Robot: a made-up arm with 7 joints.
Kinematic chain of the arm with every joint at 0, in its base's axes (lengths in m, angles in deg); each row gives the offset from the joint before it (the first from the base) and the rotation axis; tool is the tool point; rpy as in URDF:
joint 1: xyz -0.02 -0.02 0.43 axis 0 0.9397 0.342
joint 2: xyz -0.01 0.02 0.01 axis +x
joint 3: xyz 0 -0.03 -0.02 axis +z
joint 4: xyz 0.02 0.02 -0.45 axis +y
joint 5: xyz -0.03 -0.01 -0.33 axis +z
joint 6: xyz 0.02 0.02 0 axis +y
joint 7: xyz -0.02 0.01 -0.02 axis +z
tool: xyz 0 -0.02 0.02 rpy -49.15 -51.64 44.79
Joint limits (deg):
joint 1: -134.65..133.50
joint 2: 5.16..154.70
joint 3: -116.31..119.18
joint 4: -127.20..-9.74
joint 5: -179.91..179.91
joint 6: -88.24..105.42
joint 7: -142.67..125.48
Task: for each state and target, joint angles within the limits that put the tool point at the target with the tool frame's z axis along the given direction. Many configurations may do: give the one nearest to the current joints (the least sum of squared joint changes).
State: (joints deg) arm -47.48 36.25 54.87 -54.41 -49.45 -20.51 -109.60
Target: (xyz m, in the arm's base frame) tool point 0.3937 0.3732 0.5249 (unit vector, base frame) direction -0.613 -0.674 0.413
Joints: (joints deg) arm -65.30 33.40 58.20 -88.99 -61.49 23.20 -128.01
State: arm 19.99 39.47 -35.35 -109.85 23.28 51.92 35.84
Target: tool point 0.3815 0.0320 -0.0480 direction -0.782 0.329 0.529
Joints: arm -16.58 30.87 -44.18 -83.48 37.49 82.90 27.05
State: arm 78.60 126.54 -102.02 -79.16 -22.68 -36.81 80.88
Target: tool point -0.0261 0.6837 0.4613 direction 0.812 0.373 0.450
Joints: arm 119.11 144.84 -56.85 -68.97 -33.35 -27.87 80.15
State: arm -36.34 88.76 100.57 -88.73 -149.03 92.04 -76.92
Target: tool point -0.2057 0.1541 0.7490 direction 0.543 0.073 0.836
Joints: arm -40.64 121.98 88.92 -127.20 -178.19 49.79 -91.64
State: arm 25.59 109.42 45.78 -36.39 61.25 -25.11 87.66
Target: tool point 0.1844 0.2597 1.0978 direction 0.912 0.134 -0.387
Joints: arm 14.08 142.33 64.82 -53.53 57.42 -50.56 63.50
